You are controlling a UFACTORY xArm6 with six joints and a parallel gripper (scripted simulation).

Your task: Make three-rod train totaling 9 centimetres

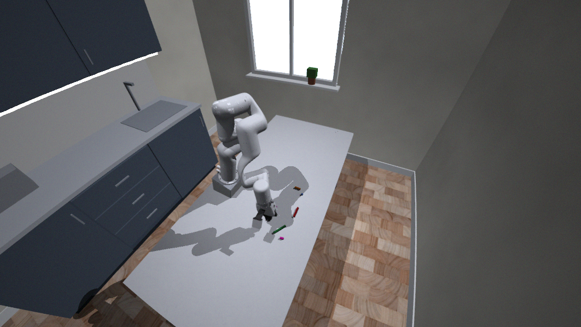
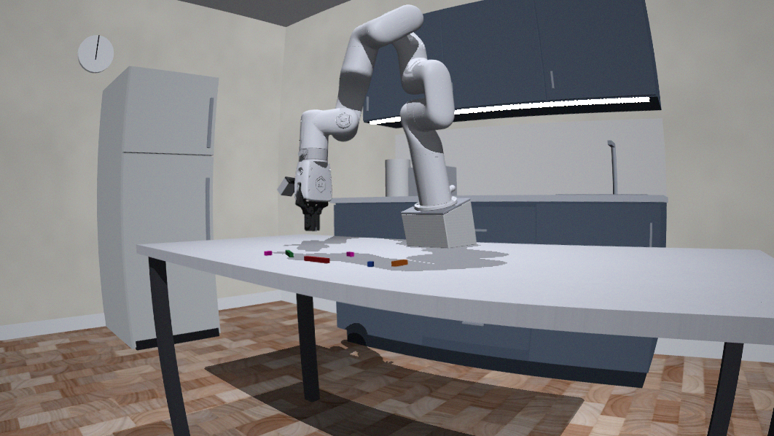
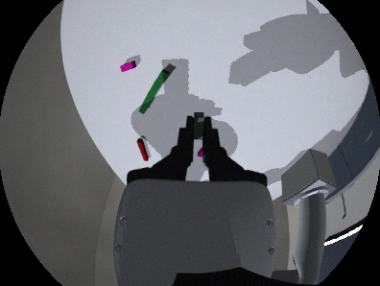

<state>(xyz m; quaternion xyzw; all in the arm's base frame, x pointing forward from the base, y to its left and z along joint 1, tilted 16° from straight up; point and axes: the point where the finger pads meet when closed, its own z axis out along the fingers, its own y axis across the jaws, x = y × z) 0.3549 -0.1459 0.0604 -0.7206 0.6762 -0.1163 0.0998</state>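
The green rod is 7 cm ahead of my hand, 1 cm to the right of it and 7 cm below it. The rest, counted from my hand: red rod (12 cm ahead, 13 cm to the left, 7 cm below); small blue rod (11 cm ahead, 27 cm to the left, 7 cm below); grey rod (2 cm below).
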